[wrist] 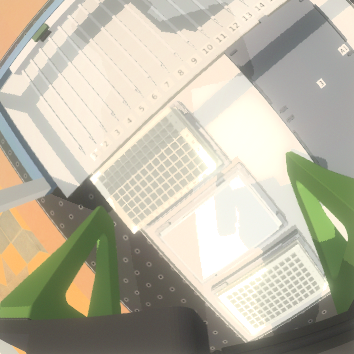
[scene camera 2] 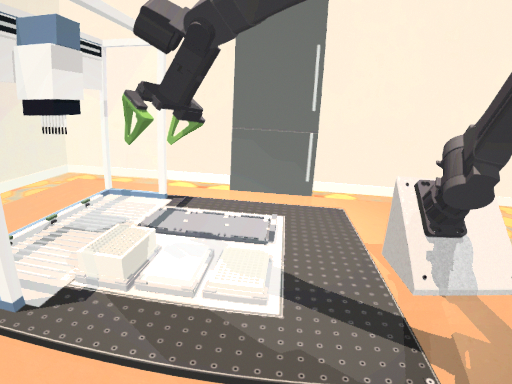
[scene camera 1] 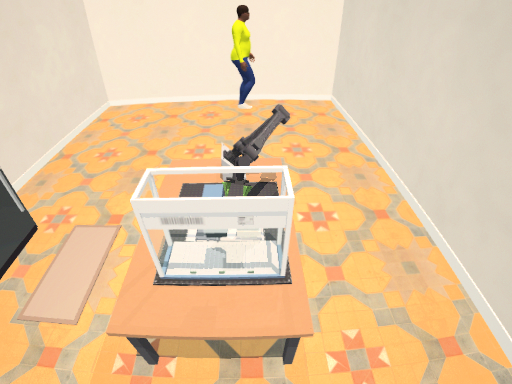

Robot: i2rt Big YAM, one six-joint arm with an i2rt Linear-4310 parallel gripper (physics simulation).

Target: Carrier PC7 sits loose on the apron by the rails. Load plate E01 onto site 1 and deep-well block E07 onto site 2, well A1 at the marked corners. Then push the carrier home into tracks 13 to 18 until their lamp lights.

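Places are measured from the arm's base along level axes (x left, y ahead, z down), in metres.
Where they show: gripper, fingertip midpoint: (wrist: 193, 188) (scene camera 2: 149, 142); arm's base, link origin: (scene camera 2: 438, 209) (scene camera 1: 229, 158).
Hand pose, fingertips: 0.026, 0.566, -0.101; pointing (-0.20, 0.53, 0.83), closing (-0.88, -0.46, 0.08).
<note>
Things, the pixels of their top centre, and the offset from my fingertips, as dx, dy, dz. Level surfaces: height alone.
- grey carrier, top centre: (scene camera 2: 207, 215) -0.145, -0.081, +0.186
- tall cream deep-well block, top centre: (wrist: 149, 172) (scene camera 2: 119, 239) (scene camera 1: 249, 226) +0.065, +0.038, +0.163
- smooth-topped plate, top centre: (wrist: 219, 232) (scene camera 2: 178, 258) +0.064, -0.068, +0.190
- low plate with wells, top centre: (wrist: 273, 293) (scene camera 2: 241, 264) +0.068, -0.180, +0.190
- pipetting head, top centre: (scene camera 2: 49, 48) -0.080, +0.259, -0.185
- dark perforated board, surface height: dz +0.216
My gripper (scene camera 1: 237, 189) (scene camera 2: 150, 143) (wrist: 193, 188) is open and empty, high above the apron (scene camera 2: 276, 304) (wrist: 235, 107). The grey carrier (scene camera 2: 210, 225) (wrist: 310, 110) lies flat on the apron by the rails (scene camera 2: 45, 250) (wrist: 100, 85); a site label and an A1 mark show on it in the wrist view, and no labware stands on it. A tall cream deep-well block (scene camera 2: 117, 252) (wrist: 157, 170) stands nearest the low-numbered tracks. Beside it are a smooth-topped plate (scene camera 2: 175, 265) (wrist: 225, 225) and a low plate with wells (scene camera 2: 240, 267) (wrist: 275, 290). Their name labels cannot be read.
A pipetting head (scene camera 2: 50, 75) hangs over the rails inside the white enclosure frame (scene camera 1: 212, 206) (scene camera 2: 161, 125). Green parts (scene camera 2: 51, 218) (wrist: 41, 32) sit along the far rail edge. The arm's grey base wedge (scene camera 2: 400, 245) stands beside the dark perforated board (scene camera 2: 325, 250). A person (scene camera 1: 242, 47) walks behind.
</note>
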